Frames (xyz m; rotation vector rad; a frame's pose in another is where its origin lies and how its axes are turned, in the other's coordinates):
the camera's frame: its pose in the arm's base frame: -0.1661 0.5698 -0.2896 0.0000 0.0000 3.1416
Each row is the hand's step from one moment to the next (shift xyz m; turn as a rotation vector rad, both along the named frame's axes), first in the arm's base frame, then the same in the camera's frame.
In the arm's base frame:
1: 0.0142 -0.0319 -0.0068 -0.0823 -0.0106 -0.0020
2: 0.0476 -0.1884 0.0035 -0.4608 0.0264 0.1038
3: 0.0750 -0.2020 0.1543 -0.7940 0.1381 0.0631
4: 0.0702 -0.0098 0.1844 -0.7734 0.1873 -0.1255
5: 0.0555 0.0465 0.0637 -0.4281 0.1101 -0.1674
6: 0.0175 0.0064 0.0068 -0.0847 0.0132 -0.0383
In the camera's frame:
1: -0.0142 0.0319 -0.0068 0.0823 0.0106 -0.0020
2: -0.0476 0.1884 0.0035 0.4608 -0.0264 0.1038
3: -0.0750 0.2020 0.1543 0.7940 -0.1381 0.0631
4: -0.0702 0.0098 0.1844 0.7734 -0.1873 -0.1255
5: -0.0555 -0.0465 0.0637 0.4281 -0.1101 -0.1674
6: -0.0175 -0.0064 0.0068 0.0847 -0.0132 -0.0383

